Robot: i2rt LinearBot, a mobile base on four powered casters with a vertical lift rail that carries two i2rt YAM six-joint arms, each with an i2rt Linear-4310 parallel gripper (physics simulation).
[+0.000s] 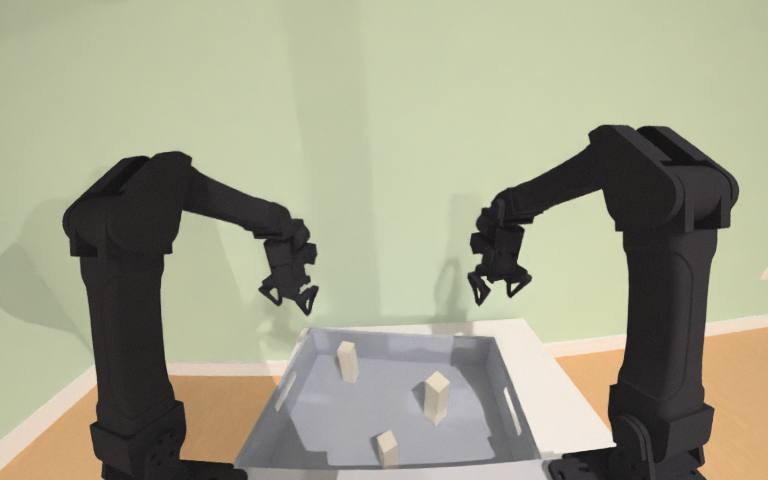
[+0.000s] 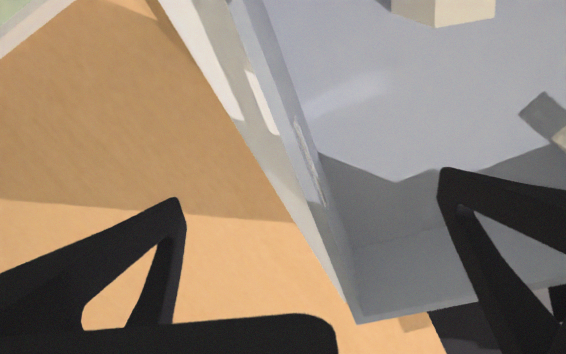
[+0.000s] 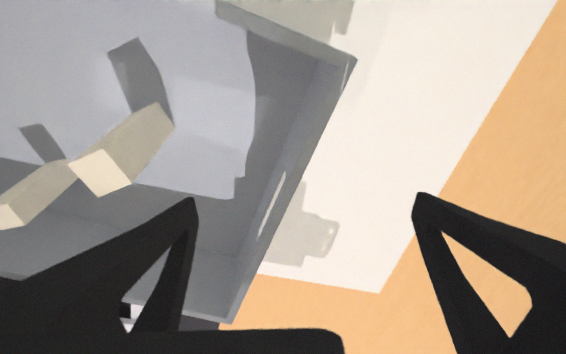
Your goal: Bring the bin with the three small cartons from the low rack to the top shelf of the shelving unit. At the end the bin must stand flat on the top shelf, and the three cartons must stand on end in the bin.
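Frame: origin at the left arm's base, x right, y ahead, z up, level; metres.
Seen in the pictures: left gripper, fingertip midpoint: (image 1: 293,309) (image 2: 308,197); right gripper, fingertip midpoint: (image 1: 493,300) (image 3: 304,206).
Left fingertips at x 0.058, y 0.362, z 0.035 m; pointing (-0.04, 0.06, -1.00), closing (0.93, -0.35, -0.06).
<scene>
A point is followed by its place in that frame.
The grey-blue bin (image 1: 396,346) @(x 0.327, y 0.426, z -0.181 m) (image 2: 380,272) @(x 0.030, y 0.085, z -0.193 m) (image 3: 305,120) @(x 0.609, y 0.322, z -0.175 m) sits flat on the white low rack (image 1: 560,396) @(x 0.793, y 0.270, z -0.252 m) (image 2: 207,60) @(x -0.042, y 0.406, z -0.252 m) (image 3: 400,125) @(x 0.752, y 0.319, z -0.252 m). Three cream cartons stand on end inside, apart: one at the back left (image 1: 347,362) @(x 0.180, y 0.351, z -0.157 m) (image 2: 442,10) @(x 0.160, y 0.368, z -0.116 m), one right of centre (image 1: 436,399) @(x 0.415, y 0.222, z -0.137 m) (image 3: 130,145) @(x 0.434, y 0.264, z -0.143 m), one near the front wall (image 1: 387,450) @(x 0.296, y 0.122, z -0.138 m) (image 2: 561,138) @(x 0.279, y 0.149, z -0.238 m) (image 3: 35,192) @(x 0.307, y 0.152, z -0.175 m). My left gripper (image 1: 292,309) @(x 0.057, y 0.362, z 0.035 m) (image 2: 308,197) @(x 0.057, y 0.362, z 0.035 m) is open and empty above the bin's left side. My right gripper (image 1: 495,300) @(x 0.582, y 0.357, z 0.041 m) (image 3: 304,206) @(x 0.582, y 0.357, z 0.041 m) is open and empty above the bin's right side. The shelving unit does not show.
Both side walls of the bin have handle slots. The rack top extends to the right of the bin. A green wall (image 1: 396,141) @(x 0.355, y 0.627, z 0.436 m) stands behind the rack, and wooden floor (image 1: 736,390) @(x 1.792, y 0.369, z -0.557 m) (image 2: 100,125) @(x -0.434, y 0.385, z -0.557 m) (image 3: 525,200) @(x 1.336, y 0.108, z -0.557 m) lies on both sides of it.
</scene>
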